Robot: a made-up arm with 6 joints.
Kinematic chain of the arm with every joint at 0, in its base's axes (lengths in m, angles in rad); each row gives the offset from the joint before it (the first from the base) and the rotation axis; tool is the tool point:
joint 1: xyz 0 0 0.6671 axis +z
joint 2: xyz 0.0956 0 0 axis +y
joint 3: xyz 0 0 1.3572 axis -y
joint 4: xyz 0 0 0.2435 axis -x
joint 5: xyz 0.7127 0 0 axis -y
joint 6: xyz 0.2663 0 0 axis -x
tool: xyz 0 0 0
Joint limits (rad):
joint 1: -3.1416..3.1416
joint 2: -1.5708..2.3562
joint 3: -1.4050..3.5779
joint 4: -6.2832..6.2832
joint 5: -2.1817..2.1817
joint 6: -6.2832..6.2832
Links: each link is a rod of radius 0.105 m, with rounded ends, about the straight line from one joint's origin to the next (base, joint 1, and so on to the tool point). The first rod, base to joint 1, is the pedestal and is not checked.
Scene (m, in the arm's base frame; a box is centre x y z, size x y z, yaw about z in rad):
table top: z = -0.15
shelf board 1: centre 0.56 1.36 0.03 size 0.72 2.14 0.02 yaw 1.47
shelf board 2: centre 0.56 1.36 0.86 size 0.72 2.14 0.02 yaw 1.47
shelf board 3: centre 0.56 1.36 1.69 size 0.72 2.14 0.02 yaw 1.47
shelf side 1: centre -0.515 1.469 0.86 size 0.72 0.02 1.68 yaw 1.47
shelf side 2: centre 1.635 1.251 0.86 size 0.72 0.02 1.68 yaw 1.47
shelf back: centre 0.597 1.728 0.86 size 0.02 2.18 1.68 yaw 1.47
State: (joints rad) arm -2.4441 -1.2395 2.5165 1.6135 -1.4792 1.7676
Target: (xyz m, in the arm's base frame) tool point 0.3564 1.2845 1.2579
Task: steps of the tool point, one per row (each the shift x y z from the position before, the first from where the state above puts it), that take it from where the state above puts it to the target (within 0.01 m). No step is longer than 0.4 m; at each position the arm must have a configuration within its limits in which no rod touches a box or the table.
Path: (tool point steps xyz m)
1: 0.0116 -0.3095 -0.0263
2: -0.0716 -0.2841 0.0264
3: -0.1961 0.1241 0.3036
4: -0.2564 0.0337 0.2655
5: -0.2742 -0.0704 0.2133
6: 0.0604 0.2690 -0.0040
7: -0.0065 0.2632 0.0040

